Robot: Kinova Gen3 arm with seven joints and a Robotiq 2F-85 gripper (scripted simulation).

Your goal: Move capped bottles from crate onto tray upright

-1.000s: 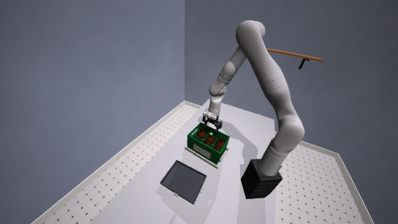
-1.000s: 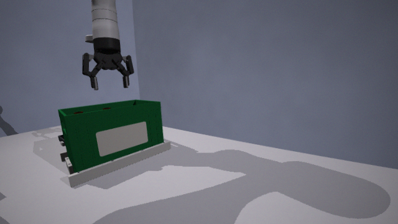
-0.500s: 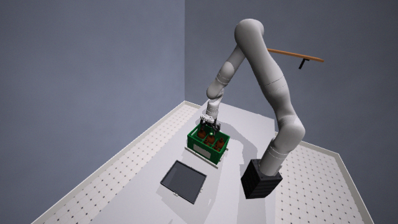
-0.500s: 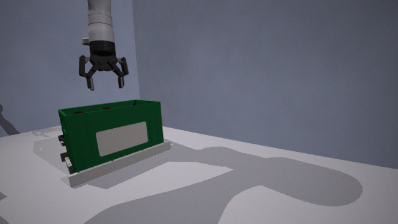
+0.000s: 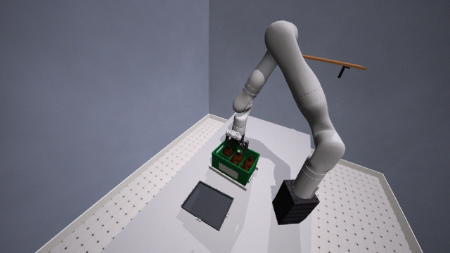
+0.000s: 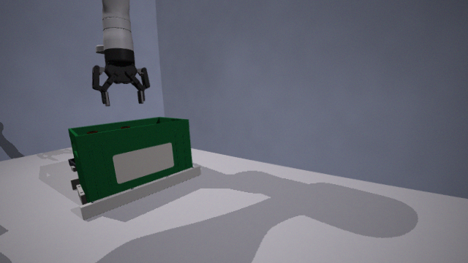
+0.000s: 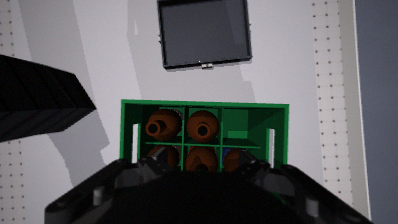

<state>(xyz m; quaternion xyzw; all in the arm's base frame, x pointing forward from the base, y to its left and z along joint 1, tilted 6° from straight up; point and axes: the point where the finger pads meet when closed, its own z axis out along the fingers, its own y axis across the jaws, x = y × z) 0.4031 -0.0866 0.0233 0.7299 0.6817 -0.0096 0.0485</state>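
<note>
My gripper is now 150 mm above the brown bottle, 60 mm to the left of it and 10 mm past it. The rest, counted from my hand: green crate (150 mm below, 20 mm to the right); dark tray (290 mm to the left, 220 mm below, 20 mm ahead).
</note>
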